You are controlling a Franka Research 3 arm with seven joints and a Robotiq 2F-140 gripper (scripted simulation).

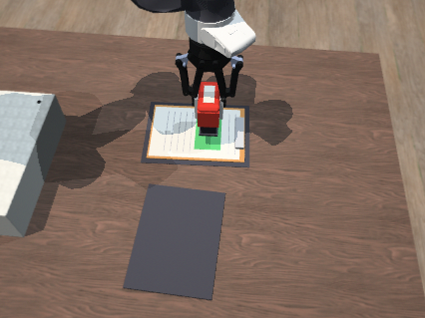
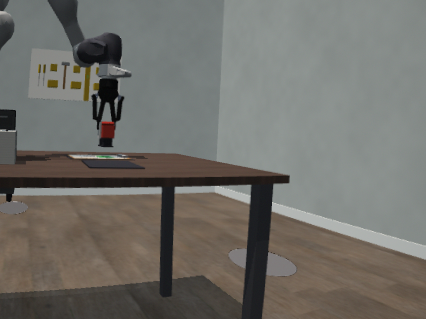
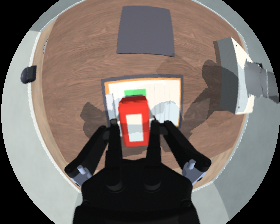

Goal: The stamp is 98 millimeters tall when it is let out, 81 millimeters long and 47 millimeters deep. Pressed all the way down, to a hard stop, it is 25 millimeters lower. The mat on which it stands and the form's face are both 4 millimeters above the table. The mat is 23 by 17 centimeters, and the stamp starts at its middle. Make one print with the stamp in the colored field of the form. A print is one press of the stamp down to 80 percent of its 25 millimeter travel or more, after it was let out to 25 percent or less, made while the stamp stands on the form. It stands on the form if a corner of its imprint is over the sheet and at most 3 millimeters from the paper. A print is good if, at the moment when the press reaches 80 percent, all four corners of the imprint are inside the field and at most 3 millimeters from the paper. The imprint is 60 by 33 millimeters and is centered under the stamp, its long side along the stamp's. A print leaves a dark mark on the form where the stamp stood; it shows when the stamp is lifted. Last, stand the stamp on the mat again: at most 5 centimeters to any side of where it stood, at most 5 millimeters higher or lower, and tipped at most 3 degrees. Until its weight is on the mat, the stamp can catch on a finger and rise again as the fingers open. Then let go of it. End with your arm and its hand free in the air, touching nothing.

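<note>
The form is 1 cm behind my hand and 10 cm below it. Round my hand: dark grey mat (4 cm behind, 27 cm to the right, 11 cm below); red stamp (2 cm below).
</note>
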